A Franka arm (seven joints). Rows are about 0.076 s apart.
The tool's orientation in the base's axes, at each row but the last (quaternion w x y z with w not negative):
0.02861 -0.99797 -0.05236 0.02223
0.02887 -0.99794 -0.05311 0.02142
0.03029 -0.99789 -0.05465 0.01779
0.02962 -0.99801 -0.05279 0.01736
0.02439 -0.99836 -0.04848 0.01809
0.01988 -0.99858 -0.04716 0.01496
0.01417 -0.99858 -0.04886 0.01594
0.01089 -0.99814 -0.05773 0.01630
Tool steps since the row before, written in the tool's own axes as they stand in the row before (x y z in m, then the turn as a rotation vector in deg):
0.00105 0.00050 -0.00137 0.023 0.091 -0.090
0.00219 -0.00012 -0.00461 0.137 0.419 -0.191
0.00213 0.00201 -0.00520 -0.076 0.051 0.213
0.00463 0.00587 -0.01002 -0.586 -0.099 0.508
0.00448 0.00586 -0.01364 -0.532 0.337 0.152
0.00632 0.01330 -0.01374 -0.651 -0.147 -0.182
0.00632 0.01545 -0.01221 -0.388 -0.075 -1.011
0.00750 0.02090 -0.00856 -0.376 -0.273 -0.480
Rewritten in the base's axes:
0.00116 -0.00046 0.00129 0.037 -0.093 0.083
0.00237 0.00010 0.00452 0.189 -0.412 0.160
0.00253 -0.00206 0.00499 -0.078 -0.047 -0.213
0.00559 -0.00591 0.00949 -0.612 0.065 -0.482
0.00554 -0.00603 0.01317 -0.503 -0.380 -0.151
0.00797 -0.01316 0.01300 -0.656 0.078 0.206
0.00819 -0.01508 0.01155 -0.360 0.010 1.024
0.01014 -0.02006 0.00783 -0.388 0.218 0.498

